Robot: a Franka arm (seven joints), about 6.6 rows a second.
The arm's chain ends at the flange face. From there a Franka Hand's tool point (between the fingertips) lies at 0.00 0.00 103.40 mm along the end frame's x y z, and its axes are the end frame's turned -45 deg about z.
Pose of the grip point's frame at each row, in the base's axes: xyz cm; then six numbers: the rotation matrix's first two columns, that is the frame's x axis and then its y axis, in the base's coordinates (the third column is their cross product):
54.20 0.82 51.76 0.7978 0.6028 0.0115 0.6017 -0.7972 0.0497
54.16 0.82 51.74 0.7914 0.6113 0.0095 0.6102 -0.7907 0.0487
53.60 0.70 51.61 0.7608 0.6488 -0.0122 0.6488 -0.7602 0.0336
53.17 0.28 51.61 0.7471 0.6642 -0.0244 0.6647 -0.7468 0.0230
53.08 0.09 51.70 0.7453 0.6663 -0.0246 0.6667 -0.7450 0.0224
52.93 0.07 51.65 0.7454 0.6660 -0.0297 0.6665 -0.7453 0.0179
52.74 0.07 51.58 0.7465 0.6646 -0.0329 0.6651 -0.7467 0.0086
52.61 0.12 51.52 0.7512 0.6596 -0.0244 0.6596 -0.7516 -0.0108
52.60 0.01 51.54 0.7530 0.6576 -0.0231 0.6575 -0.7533 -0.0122
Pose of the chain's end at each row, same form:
53.80 1.16 62.09 0.9896 -0.1375 0.0433 -0.1387 -0.9899 0.0270
53.77 1.16 62.07 0.9911 -0.1269 0.0412 -0.1281 -0.9914 0.0277
53.47 1.05 61.94 0.9967 -0.0788 0.0151 -0.0792 -0.9963 0.0324
53.20 0.63 61.94 0.9983 -0.0584 -0.0010 -0.0583 -0.9977 0.0335
53.12 0.43 62.03 0.9984 -0.0556 -0.0016 -0.0556 -0.9979 0.0332
53.04 0.41 61.98 0.9984 -0.0561 -0.0083 -0.0558 -0.9979 0.0337
52.93 0.36 61.91 0.9982 -0.0581 -0.0172 -0.0576 -0.9979 0.0293
52.87 0.20 61.86 0.9976 -0.0651 -0.0249 -0.0648 -0.9979 0.0096
52.86 0.07 61.88 0.9974 -0.0677 -0.0250 -0.0675 -0.9977 0.0077

